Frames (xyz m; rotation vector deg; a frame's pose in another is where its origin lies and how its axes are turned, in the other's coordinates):
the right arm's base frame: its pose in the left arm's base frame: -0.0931 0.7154 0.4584 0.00 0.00 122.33
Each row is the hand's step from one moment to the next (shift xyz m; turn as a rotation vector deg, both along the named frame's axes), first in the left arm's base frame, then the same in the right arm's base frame.
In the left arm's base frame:
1: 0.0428 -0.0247 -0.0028 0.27 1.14 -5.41
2: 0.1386 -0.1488 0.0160 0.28 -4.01 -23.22
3: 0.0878 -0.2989 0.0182 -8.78 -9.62 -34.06
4: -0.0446 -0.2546 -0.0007 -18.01 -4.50 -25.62
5: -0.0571 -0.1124 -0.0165 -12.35 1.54 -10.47
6: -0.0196 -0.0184 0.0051 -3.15 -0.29 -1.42
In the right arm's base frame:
1: -0.0438 -0.0230 -0.0028 0.82 -0.84 -5.41
2: -0.1999 -0.0375 0.0160 -3.54 1.91 -23.22
3: -0.2995 0.0857 0.0182 -3.43 12.56 -34.06
4: -0.1913 0.1738 -0.0007 5.83 17.62 -25.62
5: -0.0644 0.1084 -0.0165 7.91 9.61 -10.47
6: -0.0051 0.0264 0.0051 1.44 2.82 -1.42

